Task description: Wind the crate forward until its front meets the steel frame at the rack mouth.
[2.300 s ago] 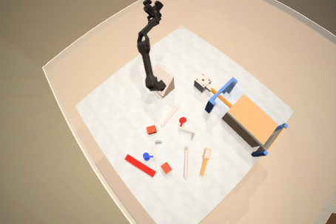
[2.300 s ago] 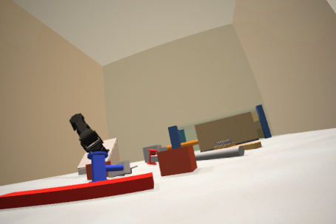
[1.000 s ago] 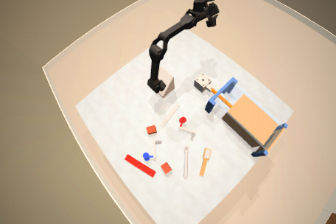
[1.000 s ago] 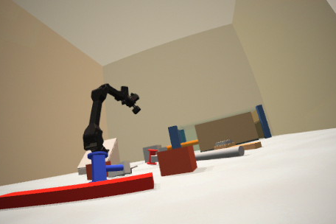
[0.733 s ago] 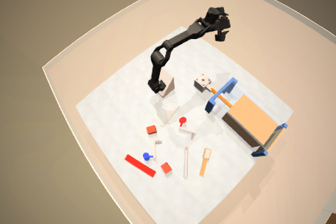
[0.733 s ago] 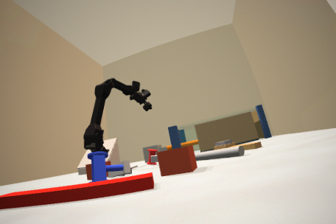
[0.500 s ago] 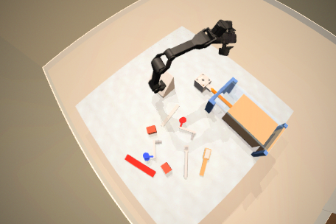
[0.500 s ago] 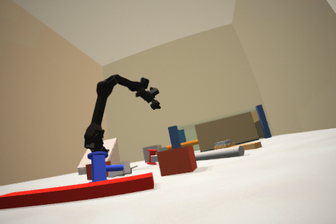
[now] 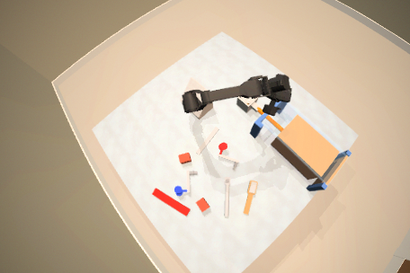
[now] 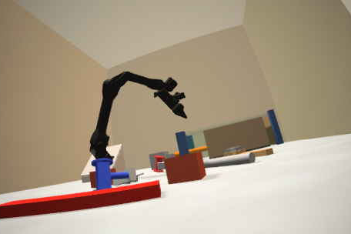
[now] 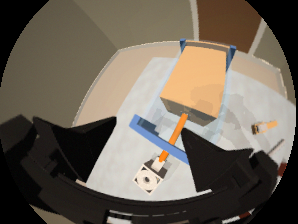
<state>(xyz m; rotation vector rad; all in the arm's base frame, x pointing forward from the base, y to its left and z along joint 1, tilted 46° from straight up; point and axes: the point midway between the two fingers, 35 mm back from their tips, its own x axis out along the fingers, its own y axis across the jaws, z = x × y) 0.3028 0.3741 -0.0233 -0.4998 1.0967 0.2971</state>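
My gripper tip is now 35 cm to the left of the winch handle and 25 cm above it. From my gripper tip the other things lie so: grey winch: 20 cm behind, 4 cm to the right, 24 cm below; red knob: 5 cm behind, 34 cm to the right, 24 cm below; blue frame post: 3 cm behind, 2 cm to the right, 16 cm below.
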